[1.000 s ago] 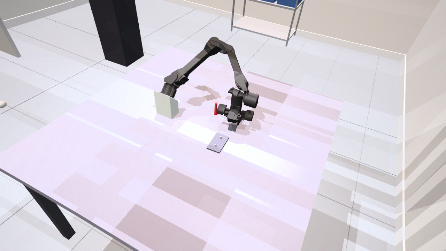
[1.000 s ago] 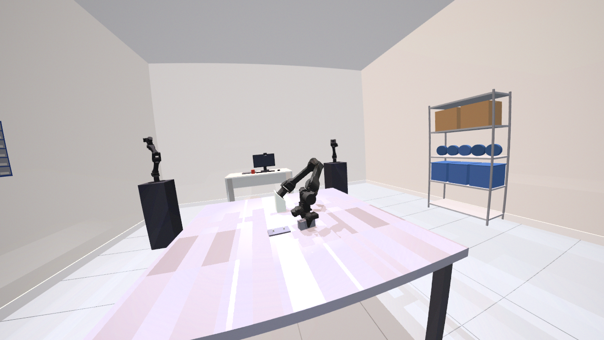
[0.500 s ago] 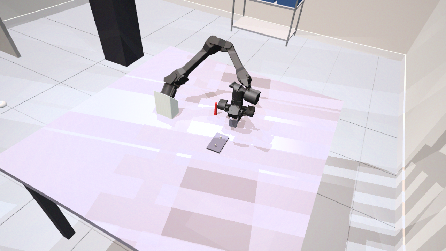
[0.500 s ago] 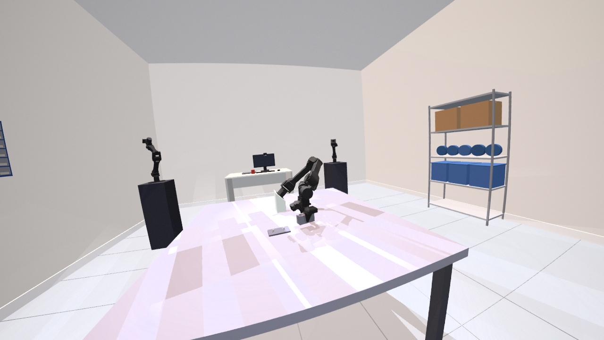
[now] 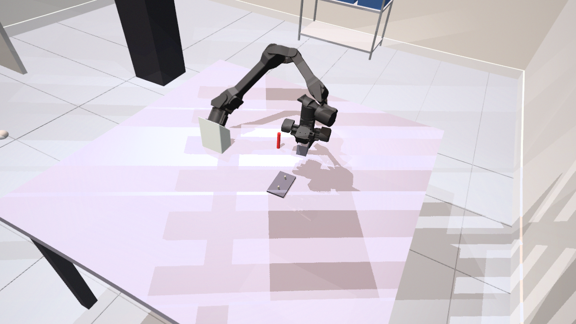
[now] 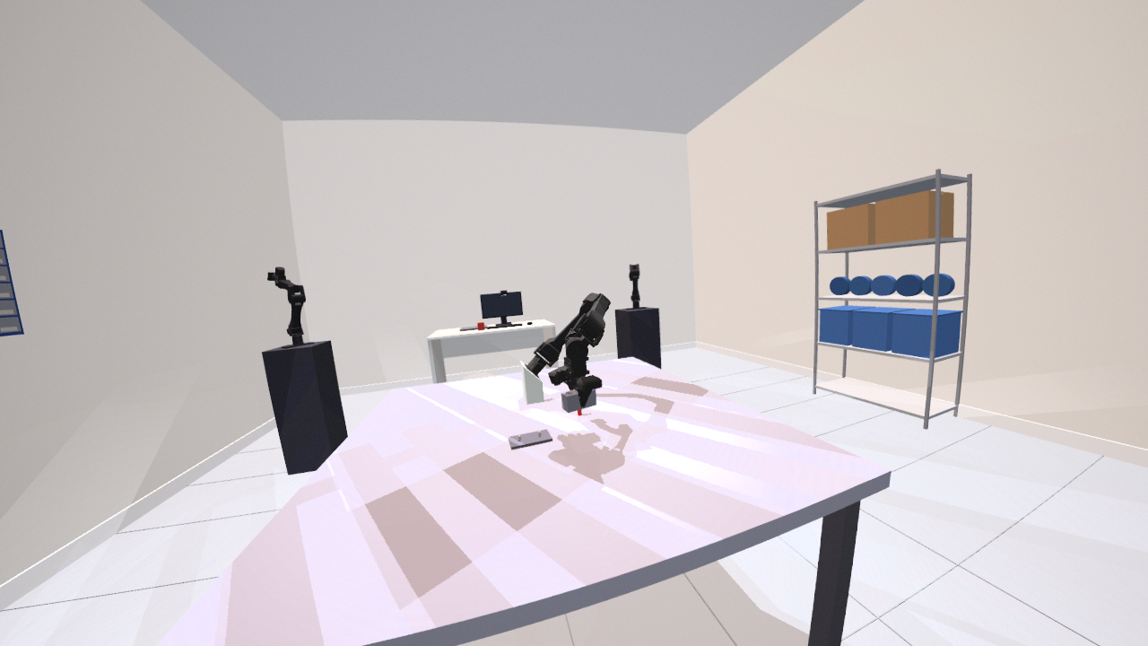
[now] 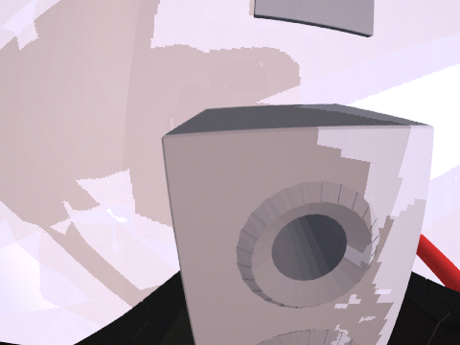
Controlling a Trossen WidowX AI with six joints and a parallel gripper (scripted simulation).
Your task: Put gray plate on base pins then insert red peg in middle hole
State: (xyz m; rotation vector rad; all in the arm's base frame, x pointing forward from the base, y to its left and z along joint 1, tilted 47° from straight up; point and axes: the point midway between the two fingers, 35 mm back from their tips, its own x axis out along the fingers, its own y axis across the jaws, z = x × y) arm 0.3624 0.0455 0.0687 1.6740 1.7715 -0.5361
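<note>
Now: gripper tip 2 cm past the gray base, 15 cm to the left of it and 8 cm above it. The rest, counted from my gripper tip: gray plate 3 cm above; then red peg 13 cm behind, 4 cm to the left, 5 cm below.
</note>
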